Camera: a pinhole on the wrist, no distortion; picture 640 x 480 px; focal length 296.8 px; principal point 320.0 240.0 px. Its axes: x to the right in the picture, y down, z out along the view. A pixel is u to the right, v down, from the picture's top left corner.
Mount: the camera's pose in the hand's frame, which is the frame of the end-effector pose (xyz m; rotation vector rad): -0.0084 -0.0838 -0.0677 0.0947 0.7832 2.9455
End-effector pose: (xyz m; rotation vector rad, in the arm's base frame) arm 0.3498 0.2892 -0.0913 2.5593 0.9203 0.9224
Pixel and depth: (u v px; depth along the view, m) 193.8 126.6 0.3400
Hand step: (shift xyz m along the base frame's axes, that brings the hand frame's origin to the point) 0.2906 -0.0313 0.0425
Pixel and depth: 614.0 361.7 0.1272
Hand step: -0.0535 -0.0441 -0.1394
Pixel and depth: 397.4 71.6 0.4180
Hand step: 0.2391 -0.3059 -0.0193
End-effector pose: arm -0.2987 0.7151 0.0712 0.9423 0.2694 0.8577
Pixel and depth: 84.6 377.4 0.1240
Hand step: 0.1411 0.0079 -0.0137
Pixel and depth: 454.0 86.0 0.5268
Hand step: -0.2032 -0.1612 0.4736
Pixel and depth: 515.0 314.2 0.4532
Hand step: -0.0012 -0.4174 0.2455
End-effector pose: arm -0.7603 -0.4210 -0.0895 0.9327 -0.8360 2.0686
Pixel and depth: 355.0 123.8 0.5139
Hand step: -0.1766 -0.4085 0.0479
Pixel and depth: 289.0 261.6 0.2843
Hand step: 0.0161 -0.1497 0.1254
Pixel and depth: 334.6 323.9 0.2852
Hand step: 0.0881 -0.1652 0.1163
